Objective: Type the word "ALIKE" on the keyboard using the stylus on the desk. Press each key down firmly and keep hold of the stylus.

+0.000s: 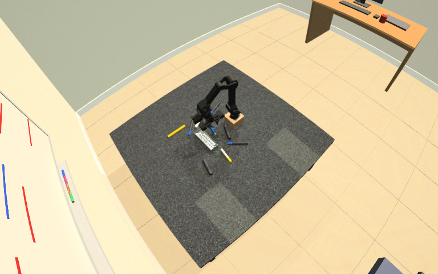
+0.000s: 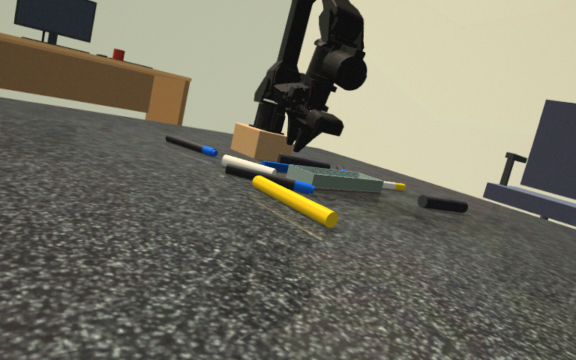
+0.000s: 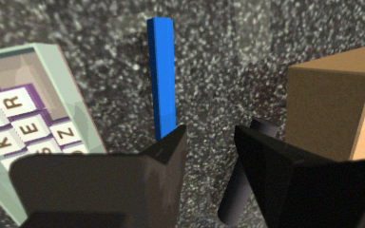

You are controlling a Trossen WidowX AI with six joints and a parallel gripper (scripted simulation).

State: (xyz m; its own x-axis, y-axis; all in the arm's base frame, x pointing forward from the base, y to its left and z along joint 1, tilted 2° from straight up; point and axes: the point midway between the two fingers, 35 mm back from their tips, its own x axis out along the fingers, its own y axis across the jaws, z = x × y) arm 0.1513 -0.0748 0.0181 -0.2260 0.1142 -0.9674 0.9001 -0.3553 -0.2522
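Right now my gripper tip is 3 cm short of the blue stylus and 4 cm above it. From my gripper tip the other things lie so: white stick: 3 cm ahead, 15 cm to the right, 4 cm below; keyboard: 12 cm ahead, 1 cm to the left, 3 cm below; white-and-yellow marker: 14 cm ahead, 21 cm to the left, 4 cm below.
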